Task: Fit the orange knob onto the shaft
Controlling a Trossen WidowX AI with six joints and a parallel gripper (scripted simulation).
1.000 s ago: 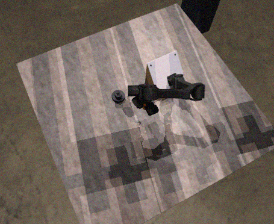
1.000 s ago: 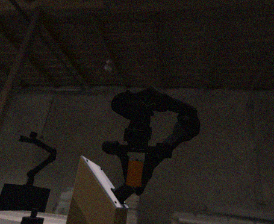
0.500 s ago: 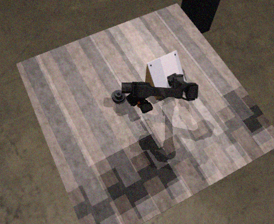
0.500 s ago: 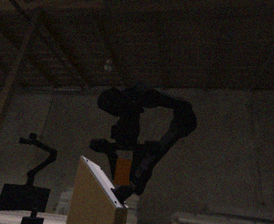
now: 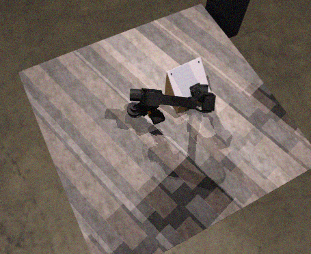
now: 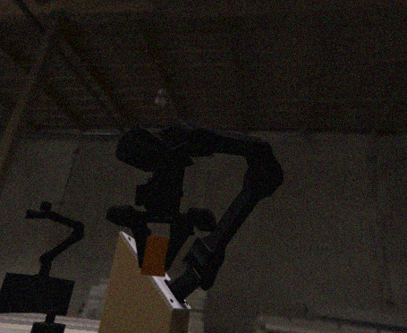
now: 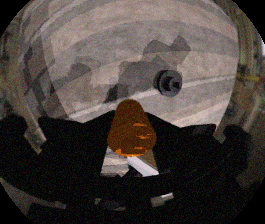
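Now: the dark pedestal 130 mm to the right of my gripper tip, 100 mm below it and 40 mm ahead of it. Round my gripper tip: orange knob (20 mm above).
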